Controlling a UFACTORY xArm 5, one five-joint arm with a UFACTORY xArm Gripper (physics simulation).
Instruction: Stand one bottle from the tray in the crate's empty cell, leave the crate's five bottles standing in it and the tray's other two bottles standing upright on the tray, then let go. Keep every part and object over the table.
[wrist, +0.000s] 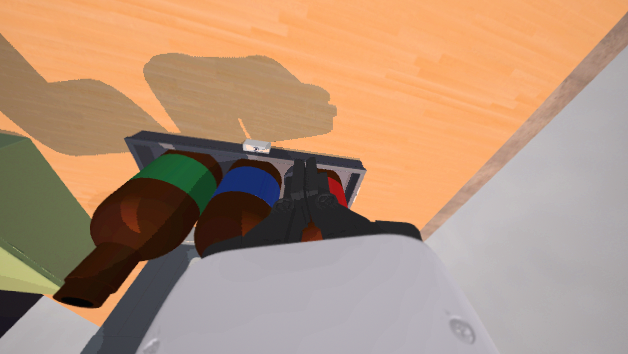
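Note:
My gripper is shut with its fingertips together and nothing between them. It is in front of the red-labelled brown bottle and hides most of it. The blue-labelled bottle stands in the middle of the tray, just left of the fingers and partly hidden by my gripper. The green-labelled bottle stands at the tray's left end, its neck towards the lower left. The dark grey tray shows by its far rim. No crate cells show in the wrist view.
An olive-green panelled object, possibly the crate's side, is at the left edge. A small white block is on the tray's far rim. The wooden table's edge runs diagonally at the right, with grey floor beyond. Shadows lie on the table behind the tray.

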